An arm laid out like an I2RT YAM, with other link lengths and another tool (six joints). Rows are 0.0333 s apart.
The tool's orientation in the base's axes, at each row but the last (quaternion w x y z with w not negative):
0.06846 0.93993 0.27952 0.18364
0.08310 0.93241 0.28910 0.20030
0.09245 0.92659 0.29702 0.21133
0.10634 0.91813 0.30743 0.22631
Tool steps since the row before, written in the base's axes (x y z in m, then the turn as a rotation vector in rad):
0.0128 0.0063 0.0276 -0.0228 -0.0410 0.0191
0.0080 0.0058 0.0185 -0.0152 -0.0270 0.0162
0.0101 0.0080 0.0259 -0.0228 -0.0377 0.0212
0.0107 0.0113 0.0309 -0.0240 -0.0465 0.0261
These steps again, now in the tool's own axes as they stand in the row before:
0.0219 0.0075 -0.0207 -0.0344 0.0272 -0.0253
0.0154 0.0043 -0.0136 -0.0216 0.0188 -0.0200
0.0209 0.0064 -0.0190 -0.0318 0.0250 -0.0274
0.0253 0.0070 -0.0225 -0.0364 0.0330 -0.0318

